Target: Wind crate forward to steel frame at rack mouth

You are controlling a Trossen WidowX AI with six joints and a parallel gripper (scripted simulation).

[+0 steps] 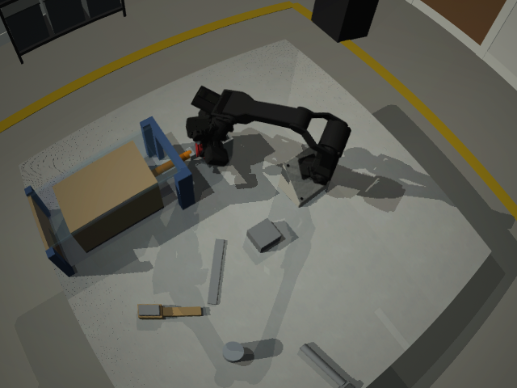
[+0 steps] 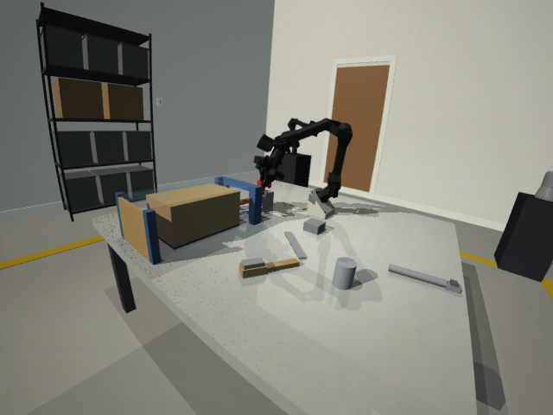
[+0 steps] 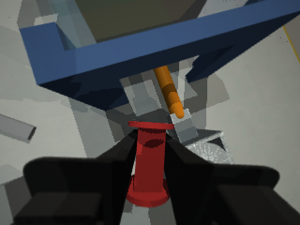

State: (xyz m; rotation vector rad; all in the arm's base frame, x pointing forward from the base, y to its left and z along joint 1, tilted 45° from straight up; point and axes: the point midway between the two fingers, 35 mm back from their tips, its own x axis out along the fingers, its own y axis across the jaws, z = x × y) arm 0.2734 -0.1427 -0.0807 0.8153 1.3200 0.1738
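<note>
My gripper tip is 40 mm past the winch handle, 30 mm above it and 20 mm to the left of it. Also, from my gripper tip: red knob 10 mm to the left, 10 mm behind; grey winch 100 mm below, 90 mm behind, 80 mm to the right; blue frame 80 mm ahead, 60 mm to the right, 30 mm below.
</note>
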